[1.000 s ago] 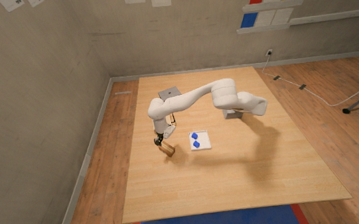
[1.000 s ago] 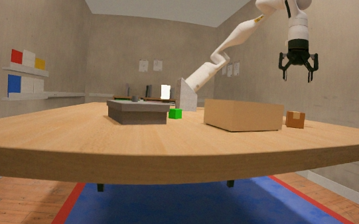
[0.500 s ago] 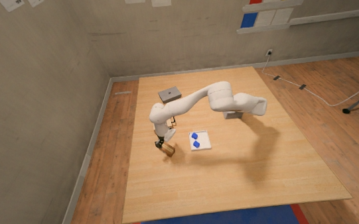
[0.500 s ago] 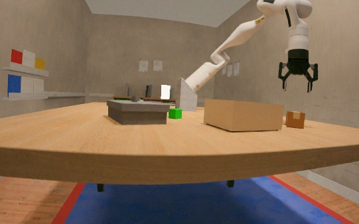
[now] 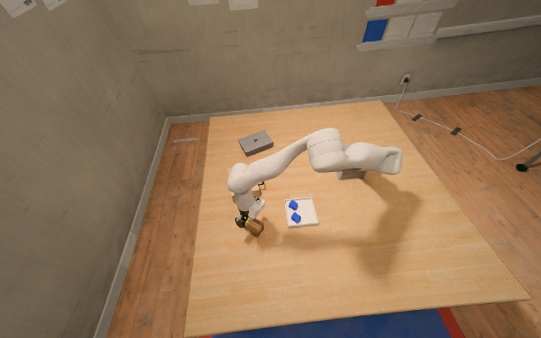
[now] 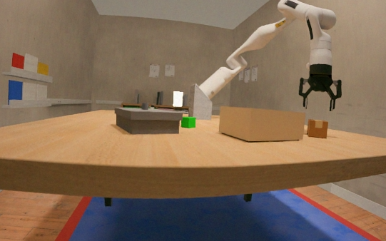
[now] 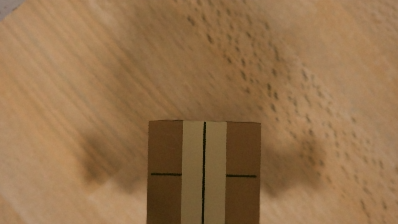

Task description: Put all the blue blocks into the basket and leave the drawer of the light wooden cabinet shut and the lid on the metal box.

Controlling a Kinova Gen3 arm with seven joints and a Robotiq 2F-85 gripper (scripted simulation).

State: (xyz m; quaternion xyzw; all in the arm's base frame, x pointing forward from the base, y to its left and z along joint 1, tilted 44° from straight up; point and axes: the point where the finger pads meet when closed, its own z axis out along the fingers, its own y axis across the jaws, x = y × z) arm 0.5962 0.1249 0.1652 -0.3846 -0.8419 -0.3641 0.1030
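The brown cardboard box is 6 cm below my hand. The rest, counted from my hand: red block 2 cm behind, 2 cm to the left, 8 cm below; light wooden cabinet 25 cm to the right, 6 cm below; drawer 1 cm behind, 25 cm to the right, 6 cm below.
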